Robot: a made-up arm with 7 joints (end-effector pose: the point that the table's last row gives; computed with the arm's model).
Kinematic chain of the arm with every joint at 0, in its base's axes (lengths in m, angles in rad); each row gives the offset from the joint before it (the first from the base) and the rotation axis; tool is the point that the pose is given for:
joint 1: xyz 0 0 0.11 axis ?
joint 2: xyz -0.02 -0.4 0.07 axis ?
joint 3: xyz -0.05 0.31 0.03 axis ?
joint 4: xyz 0 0.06 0.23 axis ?
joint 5: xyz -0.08 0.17 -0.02 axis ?
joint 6: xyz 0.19 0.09 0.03 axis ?
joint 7: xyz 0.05 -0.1 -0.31 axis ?
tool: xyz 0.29 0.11 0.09
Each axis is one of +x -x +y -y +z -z.
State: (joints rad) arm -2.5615 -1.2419 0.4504 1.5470 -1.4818 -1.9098 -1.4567
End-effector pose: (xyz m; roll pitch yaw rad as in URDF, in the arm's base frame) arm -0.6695 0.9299 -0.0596 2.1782 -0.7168 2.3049
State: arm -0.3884 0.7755 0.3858 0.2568 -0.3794 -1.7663 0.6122
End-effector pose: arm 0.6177 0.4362 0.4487 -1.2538 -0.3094 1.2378
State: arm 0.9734 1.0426 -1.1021 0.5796 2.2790 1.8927 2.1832
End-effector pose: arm 0.4977 -0.0798 0.5266 1.0617 -0.5778 1.2809
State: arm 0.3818 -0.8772 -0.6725 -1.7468 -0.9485 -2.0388 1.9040
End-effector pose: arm -0.8310 0.3736 0.0057 -0.7585 -0.3054 1.5267
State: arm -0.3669 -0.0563 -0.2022 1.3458 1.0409 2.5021 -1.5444
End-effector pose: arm -0.0203 0.0035 0.1220 -2.7676 0.3964 -2.3615
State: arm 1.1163 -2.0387 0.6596 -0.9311 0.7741 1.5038 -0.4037
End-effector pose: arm -0.1792 -0.3732 -0.1856 0.3330 -0.8230 0.8841
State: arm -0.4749 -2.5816 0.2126 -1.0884 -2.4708 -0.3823 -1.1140
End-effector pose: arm -0.5815 -0.6305 0.4712 -1.9794 1.0812 3.0253
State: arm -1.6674 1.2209 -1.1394 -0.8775 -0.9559 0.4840 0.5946
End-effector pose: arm 0.2695 -0.3487 0.5158 0.5526 -0.6359 -3.0351
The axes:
joint 1: +x
joint 2: -z
joint 3: +x
joint 4: -y
joint 5: -x
joint 6: -z
joint 7: -x

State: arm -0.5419 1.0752 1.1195 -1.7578 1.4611 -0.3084 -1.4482
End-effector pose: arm 0.3725 0.0688 0.1422 1.3831 0.7979 0.8044
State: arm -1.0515 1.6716 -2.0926 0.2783 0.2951 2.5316 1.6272
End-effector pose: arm 0.1350 -0.0048 0.4481 0.5687 0.4662 1.2287
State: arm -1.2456 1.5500 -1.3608 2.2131 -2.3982 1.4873 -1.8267
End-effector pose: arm 0.6057 -0.5200 0.3855 1.2183 -0.2571 -0.8703
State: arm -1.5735 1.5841 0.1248 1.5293 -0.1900 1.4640 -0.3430
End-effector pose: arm 0.2586 0.4410 0.6901 -2.8171 -0.1800 -3.1181
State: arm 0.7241 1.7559 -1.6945 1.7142 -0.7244 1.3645 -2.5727
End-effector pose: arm 0.4185 -0.5682 -0.5731 2.4361 -0.0719 -1.3026
